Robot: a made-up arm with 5 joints.
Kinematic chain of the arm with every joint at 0, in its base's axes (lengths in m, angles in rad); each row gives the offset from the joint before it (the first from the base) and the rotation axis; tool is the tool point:
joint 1: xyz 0 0 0.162 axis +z
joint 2: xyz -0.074 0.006 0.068 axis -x
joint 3: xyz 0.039 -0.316 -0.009 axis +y
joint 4: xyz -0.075 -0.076 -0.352 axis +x
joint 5: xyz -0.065 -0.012 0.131 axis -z
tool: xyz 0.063 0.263 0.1
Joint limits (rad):
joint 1: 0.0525..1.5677
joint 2: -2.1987..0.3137
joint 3: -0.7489..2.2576
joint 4: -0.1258..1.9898
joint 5: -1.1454..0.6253
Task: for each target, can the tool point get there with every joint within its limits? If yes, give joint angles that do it. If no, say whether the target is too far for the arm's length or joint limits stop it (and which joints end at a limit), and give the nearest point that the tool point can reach.
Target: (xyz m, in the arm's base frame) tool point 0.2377 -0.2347 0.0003
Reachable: yes | joints 1.1284 -0.9278 1.0795 0.7962 -0.2675
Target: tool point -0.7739 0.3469 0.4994
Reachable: no: joint limits stop it (at a limit: joint 2, joint 3, joint 4, joint 5) | nearest point -0.4200 0.1883 0.2677 | short by 0.452 m
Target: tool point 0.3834 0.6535 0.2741
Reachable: no: joint limits stop it (at a limit: joint 1, joint 2, joint 4, joint 5) | nearest point 0.1316 0.6001 -0.1721 | short by 0.515 m
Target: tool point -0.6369 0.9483 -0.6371
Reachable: no: too far | nearest point -0.3795 0.5500 -0.2711 | short by 0.599 m
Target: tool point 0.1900 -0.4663 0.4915
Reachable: yes | joints 0.7656 0.0756 1.1677 1.0846 -0.7557
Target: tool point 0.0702 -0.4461 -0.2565
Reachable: yes | joints 1.1050 -1.0399 0.2890 1.2710 -0.9477
